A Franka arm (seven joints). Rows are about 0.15 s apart.
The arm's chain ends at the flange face. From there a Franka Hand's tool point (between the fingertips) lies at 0.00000 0.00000 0.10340 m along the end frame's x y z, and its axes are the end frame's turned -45 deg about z.
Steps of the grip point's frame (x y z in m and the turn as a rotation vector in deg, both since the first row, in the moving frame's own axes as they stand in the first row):
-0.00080 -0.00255 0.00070 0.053 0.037 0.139
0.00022 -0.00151 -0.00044 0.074 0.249 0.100
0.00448 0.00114 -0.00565 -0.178 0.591 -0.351
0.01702 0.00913 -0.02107 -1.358 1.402 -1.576
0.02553 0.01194 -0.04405 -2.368 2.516 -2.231
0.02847 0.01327 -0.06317 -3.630 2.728 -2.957
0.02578 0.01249 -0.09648 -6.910 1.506 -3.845
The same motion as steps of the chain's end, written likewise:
-0.00235 -0.00112 0.00070 0.064 -0.011 0.139
-0.00114 -0.00081 -0.00044 0.228 0.124 0.100
0.00299 -0.00183 -0.00564 0.292 0.544 -0.351
0.01497 -0.00547 -0.02101 0.031 1.952 -1.576
0.02027 -0.00930 -0.04386 0.105 3.454 -2.231
0.02138 -0.01169 -0.06285 -0.638 4.496 -2.957
0.01613 -0.01591 -0.09569 -3.821 5.951 -3.845

